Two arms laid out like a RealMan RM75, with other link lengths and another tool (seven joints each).
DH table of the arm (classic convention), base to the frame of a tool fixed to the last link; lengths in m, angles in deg. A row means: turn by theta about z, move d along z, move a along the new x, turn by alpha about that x. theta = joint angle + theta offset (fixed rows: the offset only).
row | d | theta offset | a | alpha
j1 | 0.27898 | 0 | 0 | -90
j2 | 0 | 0 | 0 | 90
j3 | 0.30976 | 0 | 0 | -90
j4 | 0 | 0 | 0 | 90
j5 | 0.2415 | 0 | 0 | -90
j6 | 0 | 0 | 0 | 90
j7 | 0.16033 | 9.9 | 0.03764 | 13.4
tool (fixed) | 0.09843 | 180 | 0 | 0
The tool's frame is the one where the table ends.
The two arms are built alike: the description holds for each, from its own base.
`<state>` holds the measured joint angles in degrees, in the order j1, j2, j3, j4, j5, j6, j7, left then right.
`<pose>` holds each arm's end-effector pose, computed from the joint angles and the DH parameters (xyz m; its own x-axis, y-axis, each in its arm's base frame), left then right.
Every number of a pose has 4 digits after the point.
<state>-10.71 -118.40 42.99 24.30 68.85 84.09 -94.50 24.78 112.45 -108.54 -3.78 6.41 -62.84 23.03</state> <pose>-0.3981 0.4031 0.0507 -0.0716 -0.2885 -0.9548 -0.9836 0.1791 0.0196 0.4677 0.4662 -0.0347 -0.6662 0.1787 0.7241 0.7431 0.0764 0.6648</pose>
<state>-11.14 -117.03 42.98 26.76 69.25 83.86 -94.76 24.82 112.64 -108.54 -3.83 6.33 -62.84 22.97</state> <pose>-0.3941 0.4118 0.0704 -0.1297 -0.2701 -0.9541 -0.9756 0.2069 0.0740 0.4660 0.4662 -0.0370 -0.6653 0.1788 0.7249 0.7441 0.0796 0.6633</pose>
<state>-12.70 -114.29 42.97 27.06 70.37 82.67 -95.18 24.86 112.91 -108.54 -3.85 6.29 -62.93 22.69</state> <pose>-0.3964 0.4261 0.0891 -0.1893 -0.2740 -0.9429 -0.9673 0.2173 0.1311 0.4638 0.4661 -0.0398 -0.6660 0.1770 0.7247 0.7438 0.0838 0.6631</pose>
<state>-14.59 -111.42 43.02 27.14 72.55 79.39 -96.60 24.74 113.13 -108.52 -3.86 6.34 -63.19 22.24</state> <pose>-0.4061 0.4448 0.1046 -0.2437 -0.2993 -0.9225 -0.9621 0.1950 0.1909 0.4626 0.4650 -0.0413 -0.6679 0.1730 0.7239 0.7424 0.0860 0.6644</pose>
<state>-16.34 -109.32 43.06 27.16 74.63 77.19 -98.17 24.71 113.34 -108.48 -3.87 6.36 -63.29 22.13</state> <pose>-0.4097 0.4604 0.1153 -0.2800 -0.3228 -0.9041 -0.9555 0.1851 0.2298 0.4614 0.4645 -0.0432 -0.6662 0.1720 0.7256 0.7440 0.0870 0.6625</pose>
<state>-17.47 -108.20 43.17 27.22 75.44 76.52 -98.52 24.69 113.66 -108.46 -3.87 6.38 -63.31 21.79</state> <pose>-0.4069 0.4697 0.1222 -0.3064 -0.3259 -0.8944 -0.9476 0.1937 0.2541 0.4599 0.4637 -0.0462 -0.6666 0.1716 0.7254 0.7438 0.0888 0.6624</pose>
